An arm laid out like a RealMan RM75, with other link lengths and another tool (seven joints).
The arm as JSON. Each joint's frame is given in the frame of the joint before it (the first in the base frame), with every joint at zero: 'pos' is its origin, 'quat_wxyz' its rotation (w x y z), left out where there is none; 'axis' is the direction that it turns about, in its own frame. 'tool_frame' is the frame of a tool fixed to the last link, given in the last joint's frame.
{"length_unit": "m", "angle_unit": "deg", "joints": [
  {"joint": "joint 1", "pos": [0.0, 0.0, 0.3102], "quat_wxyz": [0.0, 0.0, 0.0, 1.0], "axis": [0.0, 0.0, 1.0]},
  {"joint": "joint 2", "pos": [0.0, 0.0, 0.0], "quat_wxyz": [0.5, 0.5, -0.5, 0.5], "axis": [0.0, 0.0, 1.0]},
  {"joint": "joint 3", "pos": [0.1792, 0.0, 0.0], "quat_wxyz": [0.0, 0.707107, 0.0, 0.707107], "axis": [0.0, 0.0, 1.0]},
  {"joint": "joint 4", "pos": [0.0, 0.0, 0.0], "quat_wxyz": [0.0, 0.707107, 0.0, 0.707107], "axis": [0.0, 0.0, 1.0]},
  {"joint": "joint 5", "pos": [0.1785, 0.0, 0.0], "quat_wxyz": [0.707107, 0.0, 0.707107, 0.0], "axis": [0.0, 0.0, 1.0]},
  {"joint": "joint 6", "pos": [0.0, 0.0, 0.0], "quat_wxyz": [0.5, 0.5, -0.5, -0.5], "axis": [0.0, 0.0, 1.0]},
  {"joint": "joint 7", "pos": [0.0, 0.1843, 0.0], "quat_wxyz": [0.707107, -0.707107, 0.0, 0.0], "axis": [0.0, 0.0, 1.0]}
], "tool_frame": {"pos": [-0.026, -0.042, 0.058], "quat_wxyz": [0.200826, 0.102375, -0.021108, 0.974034]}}
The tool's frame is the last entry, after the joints.
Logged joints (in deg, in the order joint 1, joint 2, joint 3, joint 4, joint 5, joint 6, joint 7), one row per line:
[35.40 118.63 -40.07 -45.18 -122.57 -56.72 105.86]
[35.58 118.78 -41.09 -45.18 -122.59 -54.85 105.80]
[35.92 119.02 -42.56 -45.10 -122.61 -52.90 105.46]
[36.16 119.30 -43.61 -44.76 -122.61 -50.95 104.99]
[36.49 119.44 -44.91 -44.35 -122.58 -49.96 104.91]
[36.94 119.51 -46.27 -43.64 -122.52 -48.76 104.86]
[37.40 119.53 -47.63 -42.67 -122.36 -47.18 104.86]
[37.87 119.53 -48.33 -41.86 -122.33 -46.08 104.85]
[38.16 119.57 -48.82 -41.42 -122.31 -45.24 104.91]
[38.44 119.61 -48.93 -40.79 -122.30 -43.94 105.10]
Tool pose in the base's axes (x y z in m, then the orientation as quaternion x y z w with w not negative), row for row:
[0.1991 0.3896 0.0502 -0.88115 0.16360 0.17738 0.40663]
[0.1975 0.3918 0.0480 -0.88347 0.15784 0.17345 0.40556]
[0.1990 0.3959 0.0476 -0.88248 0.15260 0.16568 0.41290]
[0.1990 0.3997 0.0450 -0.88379 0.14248 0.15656 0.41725]
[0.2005 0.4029 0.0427 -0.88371 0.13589 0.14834 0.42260]
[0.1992 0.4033 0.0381 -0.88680 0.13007 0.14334 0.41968]
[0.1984 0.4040 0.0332 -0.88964 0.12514 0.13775 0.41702]
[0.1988 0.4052 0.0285 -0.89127 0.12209 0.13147 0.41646]
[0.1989 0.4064 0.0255 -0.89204 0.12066 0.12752 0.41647]
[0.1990 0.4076 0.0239 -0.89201 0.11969 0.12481 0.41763]
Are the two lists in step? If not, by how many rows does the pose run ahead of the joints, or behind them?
The pose runs 1 row behind the joints: the pose in row i belongs to the joints in row i - 1.
